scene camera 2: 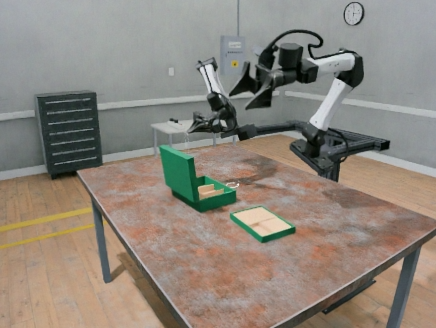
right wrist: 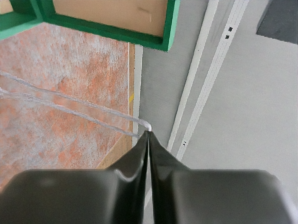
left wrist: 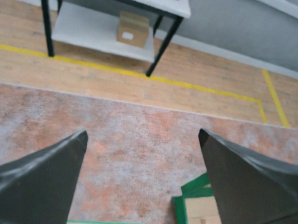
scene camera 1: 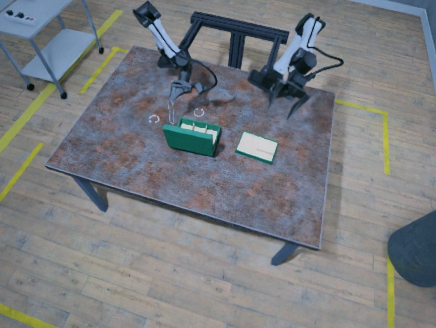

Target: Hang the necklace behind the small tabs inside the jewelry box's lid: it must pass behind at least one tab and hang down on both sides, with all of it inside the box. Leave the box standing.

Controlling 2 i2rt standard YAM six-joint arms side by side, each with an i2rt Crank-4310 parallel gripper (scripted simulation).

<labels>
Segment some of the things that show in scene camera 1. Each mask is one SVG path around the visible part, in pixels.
The left gripper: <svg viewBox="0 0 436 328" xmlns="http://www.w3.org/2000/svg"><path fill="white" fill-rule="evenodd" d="M293 74L288 75L286 84L285 81L280 80L268 92L268 110L277 96L280 98L285 97L290 101L293 101L296 97L301 99L292 106L287 120L311 98L311 94L307 93L302 86L289 81Z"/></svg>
A green jewelry box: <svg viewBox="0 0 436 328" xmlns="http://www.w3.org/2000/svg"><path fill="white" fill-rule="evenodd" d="M164 124L163 131L169 147L213 157L221 126L180 117L177 127Z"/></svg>
</labels>
